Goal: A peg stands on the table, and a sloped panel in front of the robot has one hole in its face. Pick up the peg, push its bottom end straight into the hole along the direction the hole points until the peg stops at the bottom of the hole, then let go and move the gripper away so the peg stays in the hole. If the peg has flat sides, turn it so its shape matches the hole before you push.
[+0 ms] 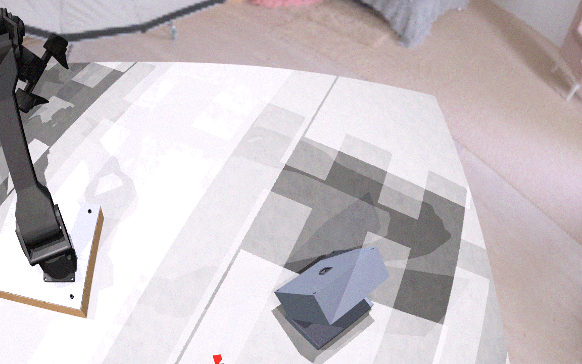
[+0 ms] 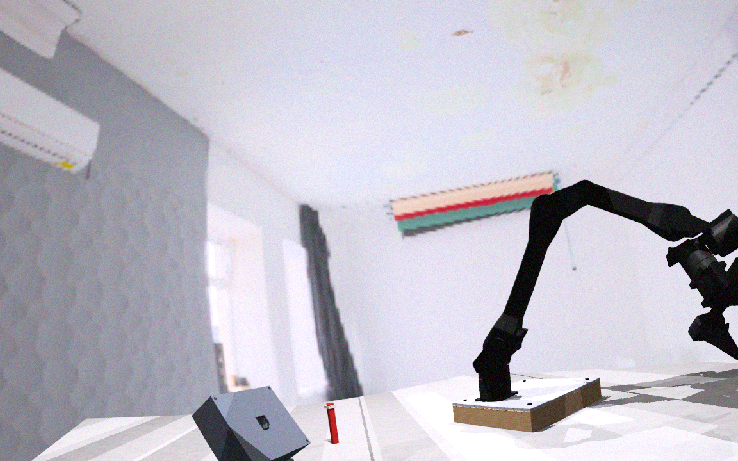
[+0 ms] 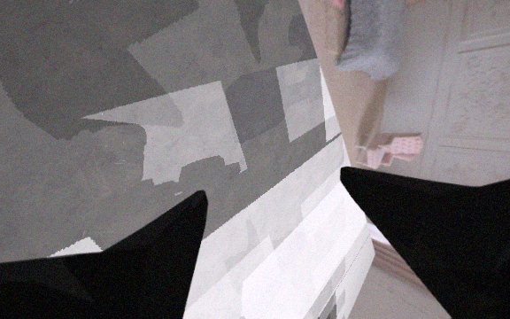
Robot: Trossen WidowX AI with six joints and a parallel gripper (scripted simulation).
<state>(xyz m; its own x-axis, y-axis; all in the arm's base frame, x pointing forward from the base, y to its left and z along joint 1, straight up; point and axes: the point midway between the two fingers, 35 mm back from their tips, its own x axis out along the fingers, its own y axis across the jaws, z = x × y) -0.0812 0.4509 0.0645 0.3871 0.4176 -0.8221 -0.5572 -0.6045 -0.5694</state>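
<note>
My gripper tip is 65 cm to the left of the red peg, 32 cm short of it and 2 cm above it. Round my gripper tip: grey-blue sloped panel 55 cm to the right, 52 cm ahead.
</note>
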